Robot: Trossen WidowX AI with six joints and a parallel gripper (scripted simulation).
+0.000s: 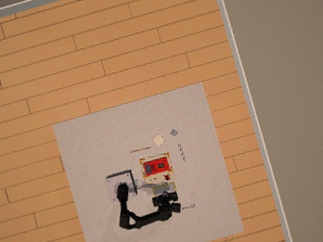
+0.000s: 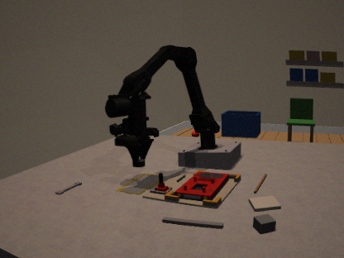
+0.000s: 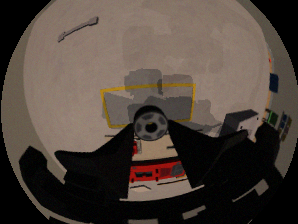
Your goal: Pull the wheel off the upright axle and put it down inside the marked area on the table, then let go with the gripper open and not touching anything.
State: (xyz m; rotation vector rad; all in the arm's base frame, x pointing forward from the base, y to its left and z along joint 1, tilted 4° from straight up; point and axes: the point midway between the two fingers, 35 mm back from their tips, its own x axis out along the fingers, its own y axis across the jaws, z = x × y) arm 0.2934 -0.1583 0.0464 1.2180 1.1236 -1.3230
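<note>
My gripper tip is right at the dark wheel. Round my gripper tip: pencil-like stick 7 cm behind, 39 cm to the left, 7 cm below; then beige tile 10 cm ahead, 41 cm to the left, 7 cm below; then grey cube 25 cm ahead, 42 cm to the left, 6 cm below.
</note>
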